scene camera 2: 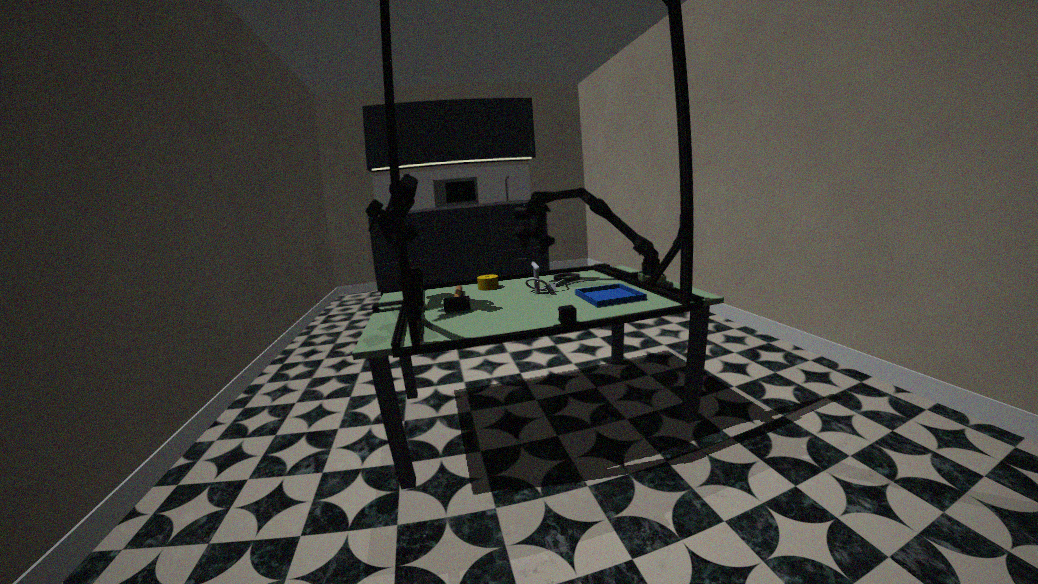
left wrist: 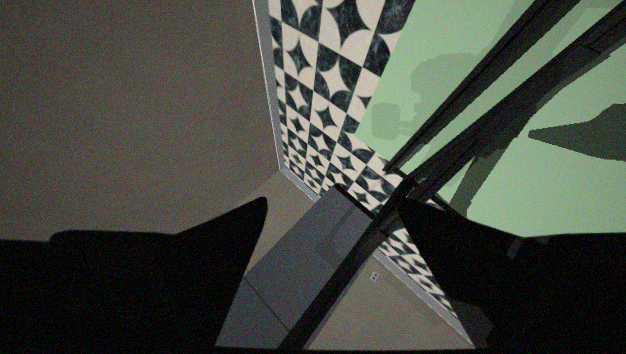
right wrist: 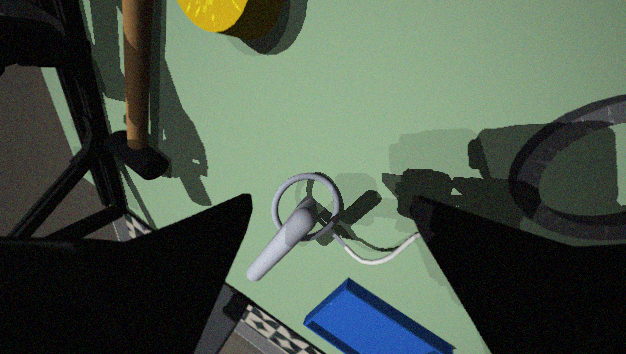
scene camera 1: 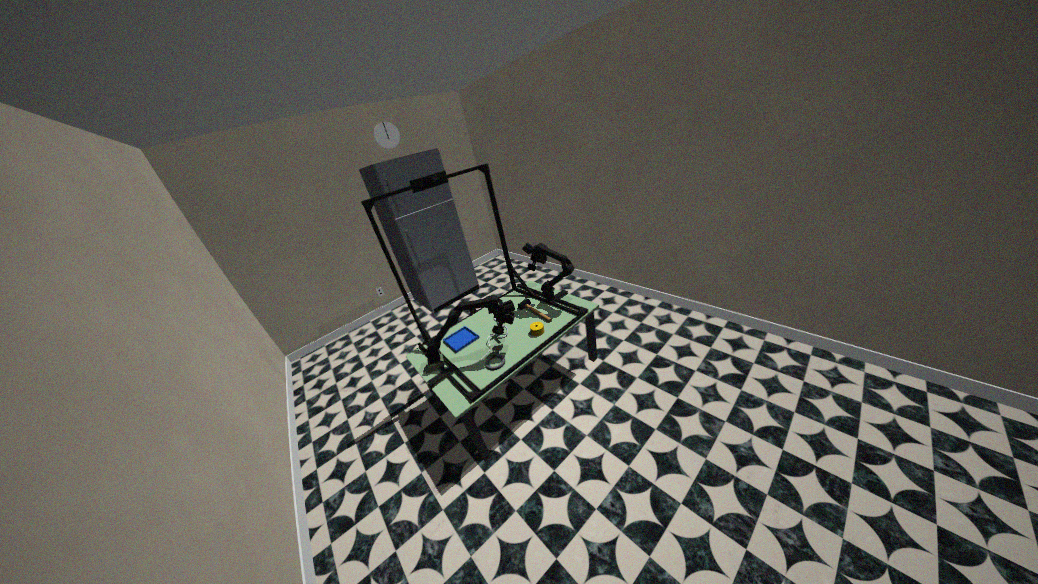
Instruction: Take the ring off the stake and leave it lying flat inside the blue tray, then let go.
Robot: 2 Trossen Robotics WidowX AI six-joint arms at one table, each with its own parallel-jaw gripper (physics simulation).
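Frame: origin at the left arm's base, x left, y back, z up, level; millimetres.
Seen in the pictures: left gripper, between the fingertips: (scene camera 2: 380, 238) (left wrist: 332, 203) (scene camera 1: 534, 261); right gripper, between the fingertips: (scene camera 2: 531, 255) (right wrist: 332, 202) (scene camera 1: 505, 326); left arm's base, origin of its link: (right wrist: 61, 44) (scene camera 1: 550, 299); right arm's base, origin of its link: (scene camera 2: 651, 273) (scene camera 1: 435, 359).
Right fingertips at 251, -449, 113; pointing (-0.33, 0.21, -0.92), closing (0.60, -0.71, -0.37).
Offsets run from my right fingertips to a thing's top centre, as dx, dy, dz. "pt": to the spot under its first point.
A thin grey ring @(pt -79, +15, -109) (right wrist: 306, 176) loops around the pale grey stake @(-111, -15, -18) (right wrist: 277, 250) (scene camera 2: 535, 276) on the green table. A curved white piece @(pt -86, -118, -93) (right wrist: 372, 261) runs from beside the ring; I cannot tell whether they are joined. The blue tray @(-244, -282, -110) (scene camera 1: 460, 339) (scene camera 2: 610, 294) (right wrist: 370, 320) is empty and lies beside the stake. My right gripper (scene camera 1: 498, 329) (scene camera 2: 534, 239) (right wrist: 332, 202) is open above the ring and stake, with nothing between its fingers. My left gripper (scene camera 1: 528, 257) (left wrist: 332, 203) is open and empty, high near the table's far end in scene camera 1.
A larger dark ring @(+125, -149, -117) (right wrist: 525, 190) (scene camera 1: 493, 368) lies on the table away from the stake. A yellow cylinder @(+16, +197, -82) (scene camera 1: 536, 328) (scene camera 2: 487, 281) (right wrist: 215, 12) and a hammer @(-184, +286, -82) (scene camera 1: 537, 312) (right wrist: 137, 75) with a wooden handle are also there. A black frame (scene camera 2: 682, 145) rises from the table.
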